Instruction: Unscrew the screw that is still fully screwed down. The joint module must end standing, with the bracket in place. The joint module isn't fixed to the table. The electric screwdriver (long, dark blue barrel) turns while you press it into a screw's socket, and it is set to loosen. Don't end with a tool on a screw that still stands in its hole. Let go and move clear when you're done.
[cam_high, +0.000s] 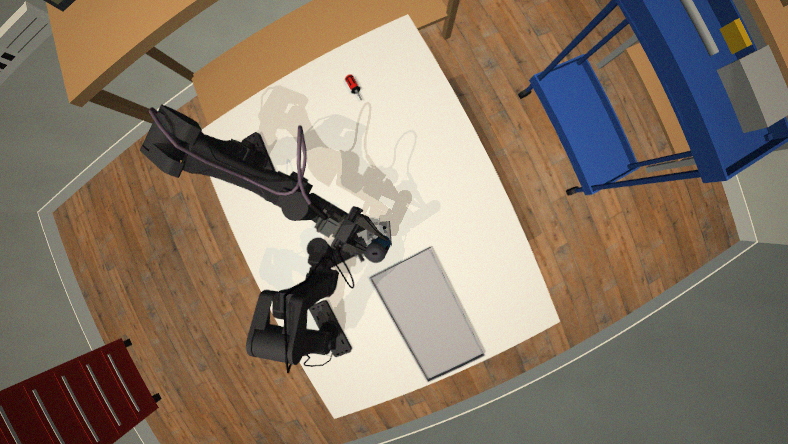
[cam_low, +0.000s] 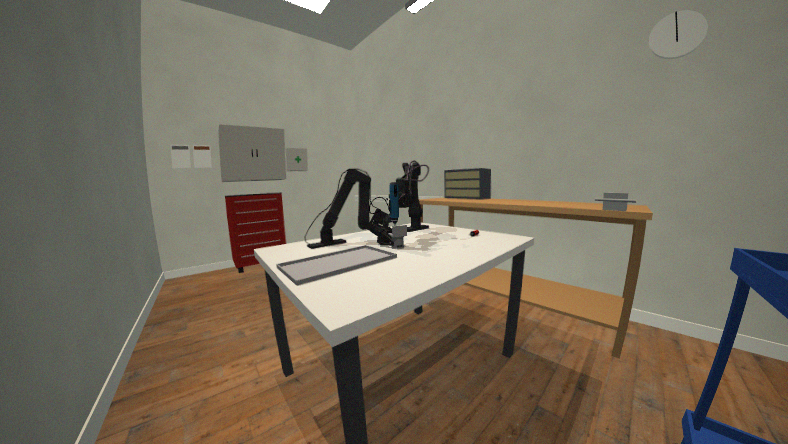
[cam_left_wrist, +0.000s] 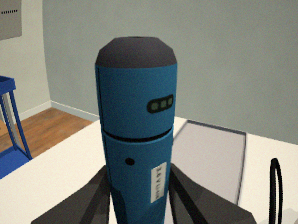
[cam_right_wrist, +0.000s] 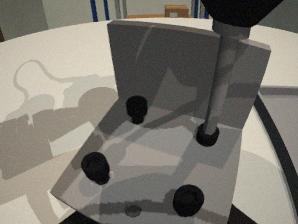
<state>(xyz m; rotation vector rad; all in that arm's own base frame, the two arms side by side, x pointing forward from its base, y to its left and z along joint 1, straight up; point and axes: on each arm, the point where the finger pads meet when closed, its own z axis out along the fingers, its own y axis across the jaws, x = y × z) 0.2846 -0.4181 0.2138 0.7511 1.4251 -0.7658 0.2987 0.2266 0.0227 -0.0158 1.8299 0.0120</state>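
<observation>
Right now the grey bracket is 50 mm above my right hand. From my right hand the other things lie so: flat grey tray (320 mm to the right, 40 mm ahead, 20 mm below); red-handled screwdriver (470 mm to the left, 110 mm ahead, 10 mm below).
</observation>
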